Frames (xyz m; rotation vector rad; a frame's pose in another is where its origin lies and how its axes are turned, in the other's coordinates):
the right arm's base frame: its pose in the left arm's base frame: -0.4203 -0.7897 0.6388 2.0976 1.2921 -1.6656
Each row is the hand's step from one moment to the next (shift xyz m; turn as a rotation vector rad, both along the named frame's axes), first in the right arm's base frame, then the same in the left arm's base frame.
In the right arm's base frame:
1: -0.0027 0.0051 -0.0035 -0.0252 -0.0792 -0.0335
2: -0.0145 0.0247 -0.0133 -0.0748 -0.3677 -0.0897
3: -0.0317 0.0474 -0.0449 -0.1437 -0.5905 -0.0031
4: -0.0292 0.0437 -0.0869 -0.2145 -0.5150 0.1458
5: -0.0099 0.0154 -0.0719 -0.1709 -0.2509 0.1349
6: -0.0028 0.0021 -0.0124 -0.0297 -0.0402 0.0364
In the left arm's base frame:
1: 0.0061 -0.0024 0.0017 -0.0318 0.0555 0.0627
2: 0.0268 -0.0146 0.0082 -0.1945 0.2401 0.2311
3: 0.0652 -0.0183 0.0261 -0.4127 0.2887 0.3401
4: 0.0925 0.0105 0.0406 -0.4659 0.1166 0.3192
5: 0.0620 0.0287 0.0290 -0.2726 -0.0158 0.1892
6: 0.0103 0.0047 0.0061 -0.0542 -0.0126 0.0269

